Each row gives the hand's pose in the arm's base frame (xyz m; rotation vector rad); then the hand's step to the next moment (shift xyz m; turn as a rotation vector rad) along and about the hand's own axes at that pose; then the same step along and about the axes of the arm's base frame.
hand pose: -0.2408 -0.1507 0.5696 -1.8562 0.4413 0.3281
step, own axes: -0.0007 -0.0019 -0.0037 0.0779 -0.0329 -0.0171
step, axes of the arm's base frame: 0.0003 -0.0029 0.0031 0.0845 -0.0176 -0.0006
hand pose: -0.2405 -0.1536 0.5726 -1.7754 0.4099 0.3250
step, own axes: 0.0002 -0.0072 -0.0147 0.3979 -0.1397 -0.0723
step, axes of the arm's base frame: 0.0034 -0.0128 0.0097 0.4189 -0.0811 -0.0312
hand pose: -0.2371 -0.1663 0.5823 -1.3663 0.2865 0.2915
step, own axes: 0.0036 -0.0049 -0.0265 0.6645 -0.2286 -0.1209
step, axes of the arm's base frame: 0.0043 -0.0268 -0.0016 0.6979 -0.1348 -0.0565
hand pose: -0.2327 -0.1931 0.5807 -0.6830 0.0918 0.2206
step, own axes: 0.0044 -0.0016 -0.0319 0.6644 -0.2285 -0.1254
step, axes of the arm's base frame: 0.0043 -0.0207 -0.0244 0.6977 -0.1376 -0.0600
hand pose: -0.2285 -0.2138 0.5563 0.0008 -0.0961 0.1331
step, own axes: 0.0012 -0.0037 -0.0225 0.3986 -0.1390 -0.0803
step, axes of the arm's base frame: 0.0038 -0.0033 -0.0223 0.4193 -0.0844 -0.0410
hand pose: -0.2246 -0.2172 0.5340 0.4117 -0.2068 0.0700
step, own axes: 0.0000 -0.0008 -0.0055 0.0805 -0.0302 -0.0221
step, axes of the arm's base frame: 0.0011 0.0015 -0.0052 0.0860 -0.0166 -0.0144
